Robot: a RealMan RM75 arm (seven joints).
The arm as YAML. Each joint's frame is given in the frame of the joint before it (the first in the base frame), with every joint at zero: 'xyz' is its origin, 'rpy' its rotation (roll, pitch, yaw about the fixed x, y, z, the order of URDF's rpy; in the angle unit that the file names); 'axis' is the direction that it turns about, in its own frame. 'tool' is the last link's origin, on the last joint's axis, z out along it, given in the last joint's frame.
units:
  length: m
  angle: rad
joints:
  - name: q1
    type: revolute
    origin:
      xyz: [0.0, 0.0, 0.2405]
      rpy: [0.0, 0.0, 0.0]
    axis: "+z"
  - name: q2
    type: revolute
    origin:
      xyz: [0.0, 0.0, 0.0]
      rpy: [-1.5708, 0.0, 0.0]
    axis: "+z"
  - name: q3
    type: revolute
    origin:
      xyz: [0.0, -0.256, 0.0]
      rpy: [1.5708, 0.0, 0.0]
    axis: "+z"
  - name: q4
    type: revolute
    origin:
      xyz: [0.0, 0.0, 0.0]
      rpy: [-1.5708, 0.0, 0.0]
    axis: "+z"
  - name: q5
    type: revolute
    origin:
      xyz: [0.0, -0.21, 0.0]
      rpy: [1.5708, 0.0, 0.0]
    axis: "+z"
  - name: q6
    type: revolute
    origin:
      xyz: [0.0, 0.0, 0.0]
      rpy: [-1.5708, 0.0, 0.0]
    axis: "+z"
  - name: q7
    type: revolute
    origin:
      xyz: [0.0, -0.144, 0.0]
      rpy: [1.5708, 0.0, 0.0]
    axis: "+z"
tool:
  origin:
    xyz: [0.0, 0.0, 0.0]
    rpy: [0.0, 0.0, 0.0]
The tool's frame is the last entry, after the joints.
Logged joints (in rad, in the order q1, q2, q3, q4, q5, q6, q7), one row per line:
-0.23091, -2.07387, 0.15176, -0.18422, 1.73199, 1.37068, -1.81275
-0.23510, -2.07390, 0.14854, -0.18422, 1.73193, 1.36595, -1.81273
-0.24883, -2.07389, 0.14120, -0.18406, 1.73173, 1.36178, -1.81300
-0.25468, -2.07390, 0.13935, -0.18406, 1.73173, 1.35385, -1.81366
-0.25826, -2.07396, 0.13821, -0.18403, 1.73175, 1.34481, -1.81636
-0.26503, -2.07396, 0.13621, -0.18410, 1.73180, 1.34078, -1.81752
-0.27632, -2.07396, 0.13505, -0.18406, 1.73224, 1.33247, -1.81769
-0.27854, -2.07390, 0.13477, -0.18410, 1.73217, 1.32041, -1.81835
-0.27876, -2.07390, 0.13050, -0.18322, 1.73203, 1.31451, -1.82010
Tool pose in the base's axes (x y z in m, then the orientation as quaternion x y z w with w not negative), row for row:
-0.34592, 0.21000, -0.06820, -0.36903, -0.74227, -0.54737, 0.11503
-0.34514, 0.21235, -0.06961, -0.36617, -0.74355, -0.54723, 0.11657
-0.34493, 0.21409, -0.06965, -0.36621, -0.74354, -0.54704, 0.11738
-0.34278, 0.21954, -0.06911, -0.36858, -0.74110, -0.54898, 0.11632
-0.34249, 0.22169, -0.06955, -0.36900, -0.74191, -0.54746, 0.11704
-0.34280, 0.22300, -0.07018, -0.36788, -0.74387, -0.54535, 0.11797
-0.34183, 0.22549, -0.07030, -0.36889, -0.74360, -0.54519, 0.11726
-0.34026, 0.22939, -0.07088, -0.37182, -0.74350, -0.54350, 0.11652
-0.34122, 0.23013, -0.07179, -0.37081, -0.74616, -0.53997, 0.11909
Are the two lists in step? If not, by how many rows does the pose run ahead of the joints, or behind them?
The pose runs 1 row behind the joints: the pose in row i belongs to the joints in row i - 1.
